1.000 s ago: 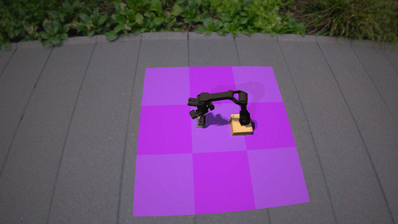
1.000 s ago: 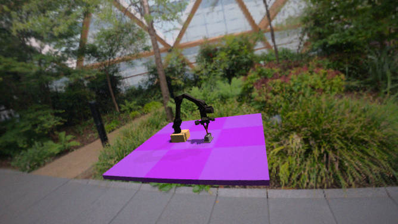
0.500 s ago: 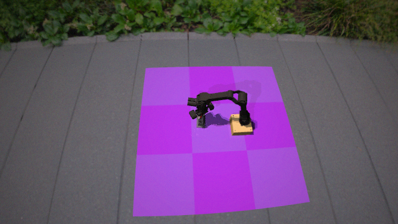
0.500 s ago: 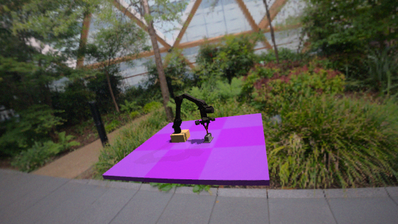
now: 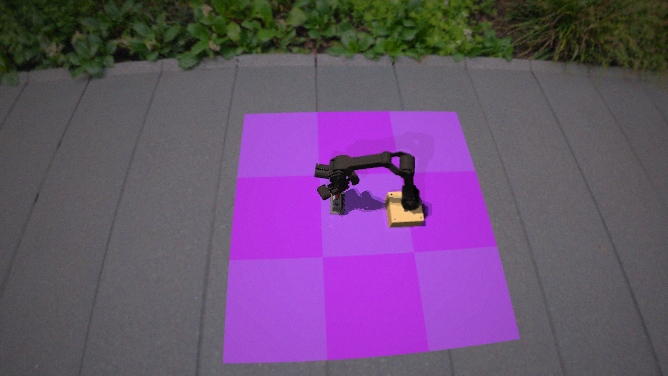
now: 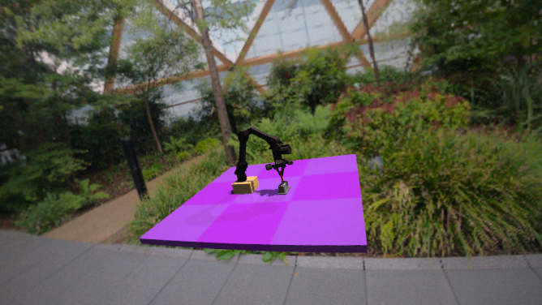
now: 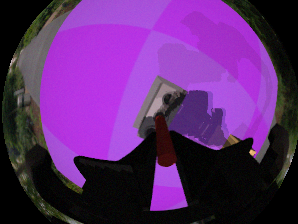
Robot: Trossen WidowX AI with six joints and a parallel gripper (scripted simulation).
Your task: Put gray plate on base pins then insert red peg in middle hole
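Now: gripper tip 70 mm above the gray plate. The rest, counted from my gripper tip: red peg: right at my gripper tip.
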